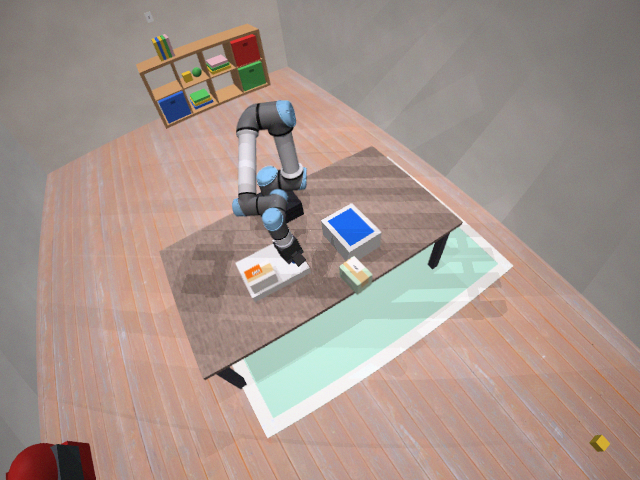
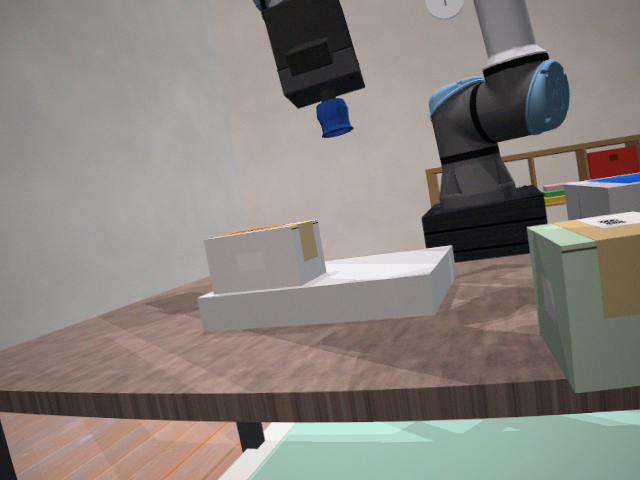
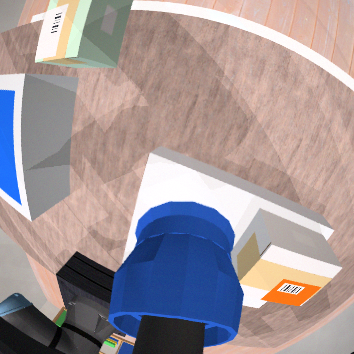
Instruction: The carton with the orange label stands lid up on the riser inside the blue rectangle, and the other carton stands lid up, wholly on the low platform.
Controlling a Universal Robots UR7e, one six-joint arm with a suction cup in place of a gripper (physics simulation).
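Note:
The carton with the orange label (image 1: 263, 283) (image 2: 253, 263) (image 3: 300, 240) is pale grey and stands lid up at the left end of the low white platform (image 1: 253, 255) (image 2: 320, 305) (image 3: 167, 182). The other carton (image 1: 355, 279) (image 2: 558, 310) (image 3: 100, 37) is light green with a tan band and white label on top. It stands lid up on the table near the front edge, in front of the riser (image 1: 361, 246) (image 2: 589, 202) (image 3: 47, 135). The blue rectangle (image 1: 351, 226) (image 2: 622, 178) (image 3: 7, 145) on the riser's top is bare where visible. My gripper (image 1: 294, 262) (image 2: 337, 133) (image 3: 185, 220) is open, its blue cup hanging empty above the platform.
The wooden table (image 1: 206, 330) (image 2: 155, 361) (image 3: 200, 90) carries these things. The arm's black base (image 1: 294, 206) (image 2: 483, 227) stands behind the platform. A shelf unit (image 1: 201, 49) stands against the far wall. A yellow cube (image 1: 599, 442) lies on the floor.

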